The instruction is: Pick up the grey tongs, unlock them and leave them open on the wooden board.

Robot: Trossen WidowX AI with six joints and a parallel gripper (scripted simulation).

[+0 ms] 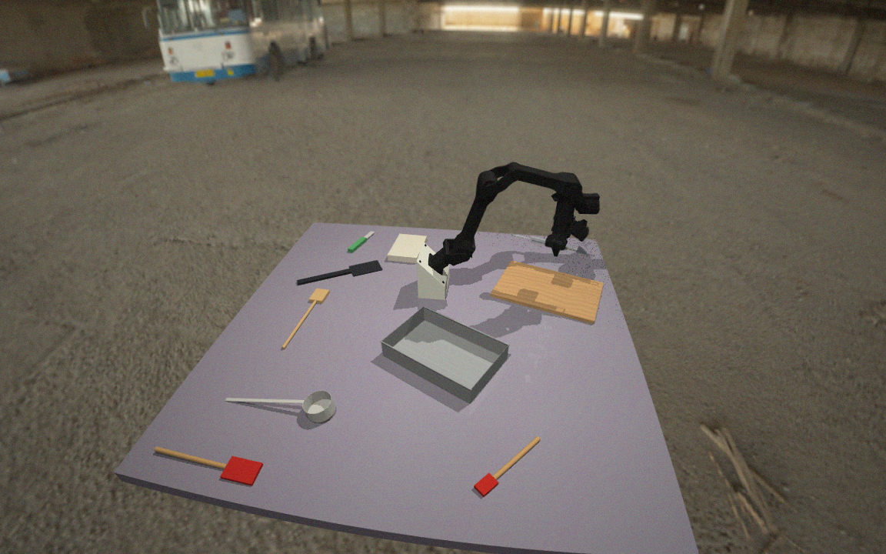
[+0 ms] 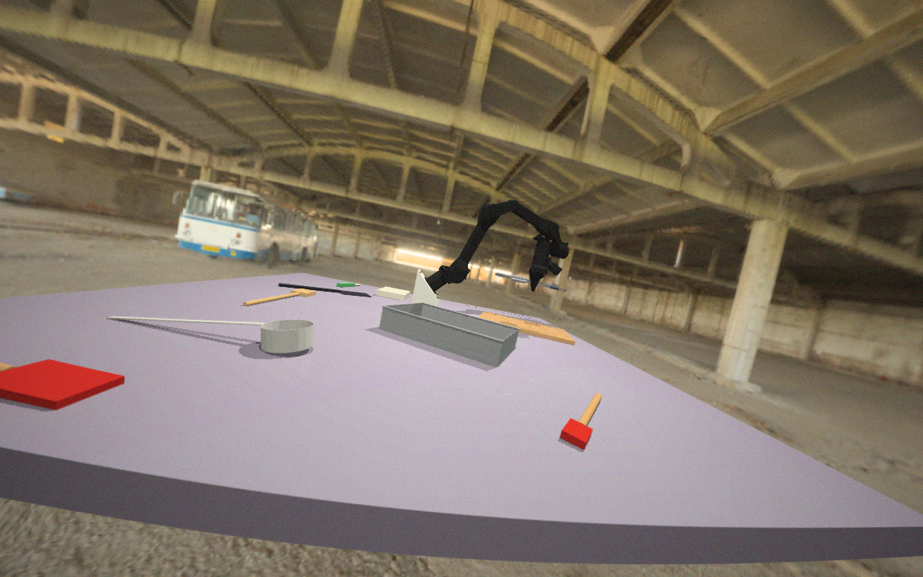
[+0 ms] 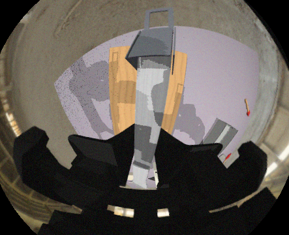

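Now: gripper tip 15 cm above the wooden board. Round my gripper tip: cream block: 27 cm behind, 53 cm to the right, 14 cm below; grey roasting tin: 33 cm ahead, 37 cm to the right, 12 cm below; black spatula: 10 cm behind, 76 cm to the right, 15 cm below.
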